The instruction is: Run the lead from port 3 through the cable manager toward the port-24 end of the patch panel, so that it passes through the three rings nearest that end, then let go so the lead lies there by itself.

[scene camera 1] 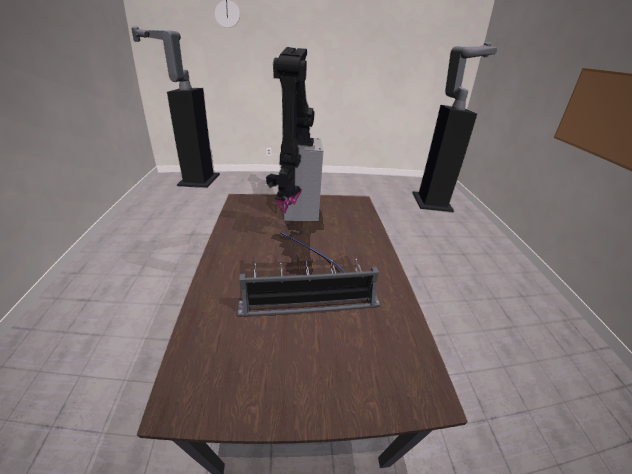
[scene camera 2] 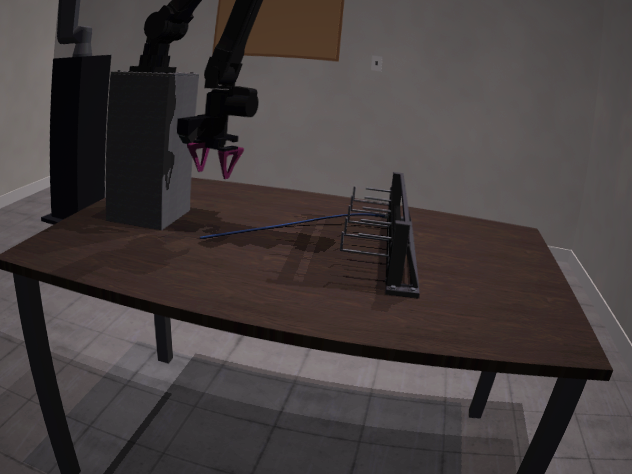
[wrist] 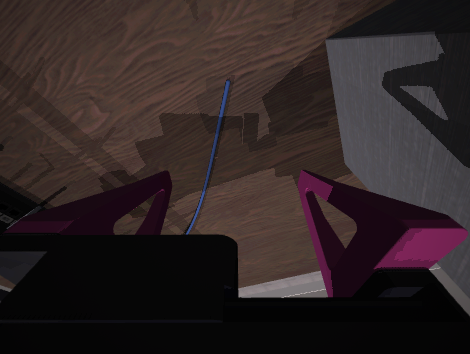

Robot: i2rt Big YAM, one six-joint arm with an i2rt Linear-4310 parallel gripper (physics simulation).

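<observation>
The blue lead (scene camera 1: 306,245) (scene camera 2: 285,224) (wrist: 214,150) runs from the patch panel (scene camera 1: 306,291) (scene camera 2: 399,255), near its right end in scene camera 1, across the table toward the pedestal. Its free end lies on or close to the table. The cable manager's thin metal rings (scene camera 2: 342,242) stick out from the panel's pedestal side. The lead crosses the row of rings; whether it passes inside one cannot be told. Port numbers are not readable. My gripper (scene camera 1: 290,203) (scene camera 2: 213,174) (wrist: 234,177) is open and empty, well above the table near the lead's free end. Part of the lead is hidden behind the gripper body in the wrist view.
The arm's grey pedestal (scene camera 1: 308,191) (scene camera 2: 137,153) (wrist: 357,100) stands at the table's back end, close beside the gripper. The panel stands upright across the middle of the wooden table (scene camera 1: 306,367) (scene camera 2: 484,306). Two other arms on black columns (scene camera 1: 190,135) (scene camera 1: 445,158) stand away from the table.
</observation>
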